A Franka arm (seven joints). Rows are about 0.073 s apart.
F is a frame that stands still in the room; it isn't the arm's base.
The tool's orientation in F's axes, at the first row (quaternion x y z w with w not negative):
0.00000 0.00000 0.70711 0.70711
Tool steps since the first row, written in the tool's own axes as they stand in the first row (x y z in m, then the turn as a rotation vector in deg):
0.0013 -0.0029 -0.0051 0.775 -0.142 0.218
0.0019 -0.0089 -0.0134 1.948 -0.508 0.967
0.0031 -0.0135 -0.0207 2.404 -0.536 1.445
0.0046 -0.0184 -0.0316 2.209 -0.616 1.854
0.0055 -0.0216 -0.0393 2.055 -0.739 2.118
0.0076 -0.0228 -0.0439 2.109 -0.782 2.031
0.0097 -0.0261 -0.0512 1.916 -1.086 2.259
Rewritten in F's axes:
0.0029 0.0013 -0.0051 0.142 0.775 0.218
0.0089 0.0019 -0.0134 0.508 1.948 0.967
0.0135 0.0031 -0.0207 0.536 2.404 1.445
0.0184 0.0046 -0.0316 0.616 2.209 1.854
0.0216 0.0055 -0.0393 0.739 2.055 2.118
0.0228 0.0076 -0.0439 0.782 2.109 2.031
0.0261 0.0097 -0.0512 1.086 1.916 2.259

